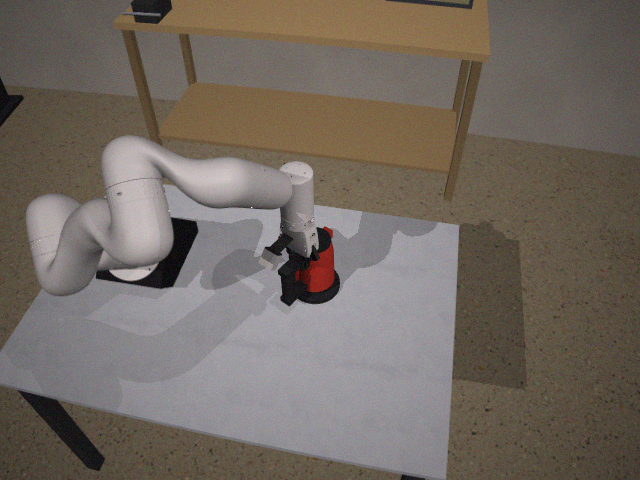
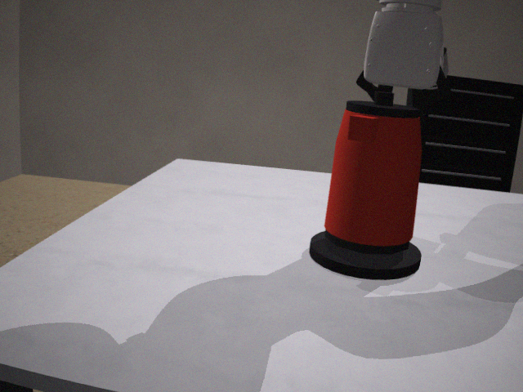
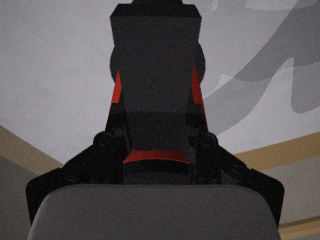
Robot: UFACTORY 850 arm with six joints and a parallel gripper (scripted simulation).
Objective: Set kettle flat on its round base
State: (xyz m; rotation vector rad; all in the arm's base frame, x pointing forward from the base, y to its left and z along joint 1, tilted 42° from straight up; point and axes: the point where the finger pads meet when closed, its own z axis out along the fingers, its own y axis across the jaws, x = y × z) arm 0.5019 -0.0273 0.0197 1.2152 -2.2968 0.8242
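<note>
Right now my hand is 5 cm above the red kettle, 3 cm to the right of it and 2 cm short of it. The rest, counted from my hand: round black base 16 cm below, 6 cm to the left, 4 cm ahead.
</note>
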